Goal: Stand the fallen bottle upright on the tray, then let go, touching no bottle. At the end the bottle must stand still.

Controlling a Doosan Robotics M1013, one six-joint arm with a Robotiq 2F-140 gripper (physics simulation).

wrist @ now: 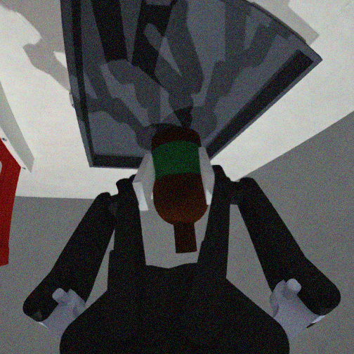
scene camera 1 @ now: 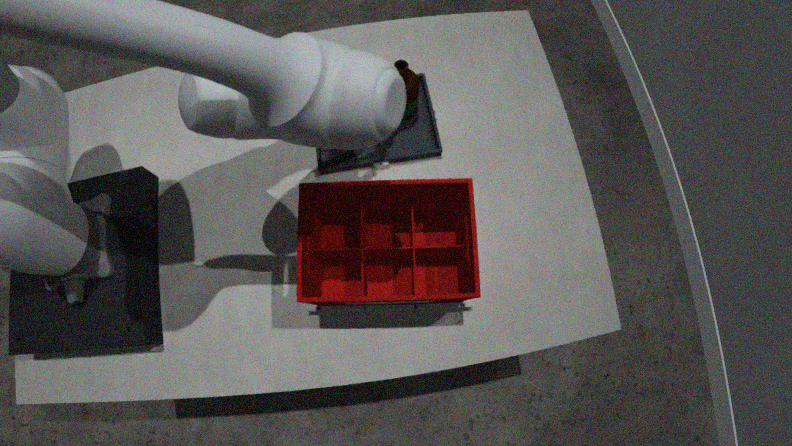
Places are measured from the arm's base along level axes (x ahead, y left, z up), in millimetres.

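Where they show: arm's base, origin of its link: (scene camera 1: 79,243).
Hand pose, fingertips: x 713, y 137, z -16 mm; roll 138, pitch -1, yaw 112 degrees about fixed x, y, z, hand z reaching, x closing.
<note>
Each offset is from my fingertips to the top centre of the thing. "*": to the spot under its first point. Level surfaces: height alone.
The brown bottle with a green label {dy +11, dx +29, dz +107 mm} (scene camera 1: 411,88) (wrist: 179,195) is between the fingers of my gripper (wrist: 175,161). In the scene view its neck points up and a little left, and it looks close to upright; the exact tilt is hard to tell. The arm's wrist hides the gripper and part of the bottle there. In the wrist view both pale finger pads are at the bottle's sides, around the green label and the body. The bottle's base is over the near end of the dark tray {* dy -77, dx +40, dz -48 mm} (scene camera 1: 415,141) (wrist: 115,160). Whether it touches the tray cannot be seen.
A red crate with compartments {dy -297, dx -69, dz +122 mm} (scene camera 1: 387,181) (wrist: 7,215) stands on the pale table {dz -54 mm} (scene camera 1: 526,249), close to the tray's front side. A dark block (scene camera 1: 141,310) stands at the left, below the arm (scene camera 1: 221,49). The arm reaches over the tray's left part.
</note>
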